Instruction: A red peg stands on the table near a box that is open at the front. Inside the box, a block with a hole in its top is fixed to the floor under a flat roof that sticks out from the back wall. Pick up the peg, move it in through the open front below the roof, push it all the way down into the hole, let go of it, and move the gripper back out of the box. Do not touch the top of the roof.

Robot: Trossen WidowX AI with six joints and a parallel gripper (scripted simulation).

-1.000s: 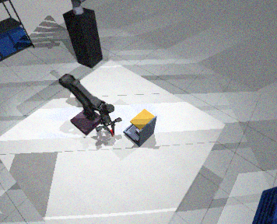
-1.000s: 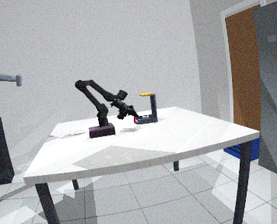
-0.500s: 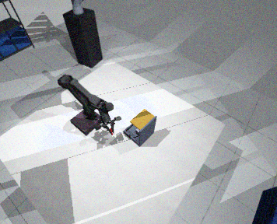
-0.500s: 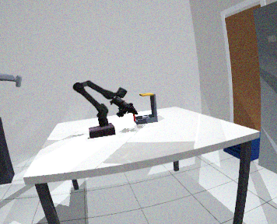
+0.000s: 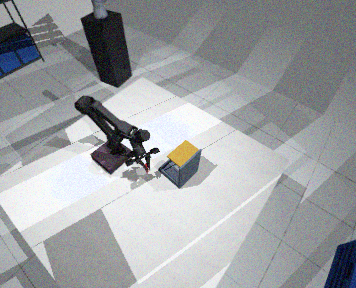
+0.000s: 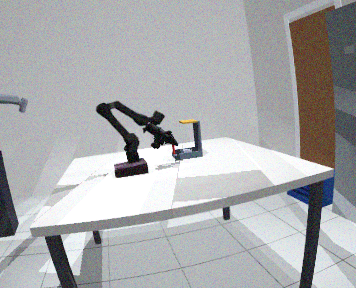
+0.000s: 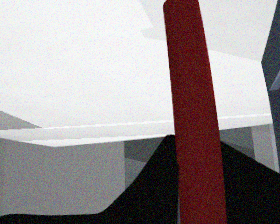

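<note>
Now: the back wall 19 cm ahead of my gripper tip, 11 cm to the left of it and 1 cm above it. The rest, counted from my gripper tip: red peg: 2 cm behind, 1 cm to the left, 1 cm below; then yellow roof: 14 cm ahead, 12 cm to the left, 12 cm above.
</note>
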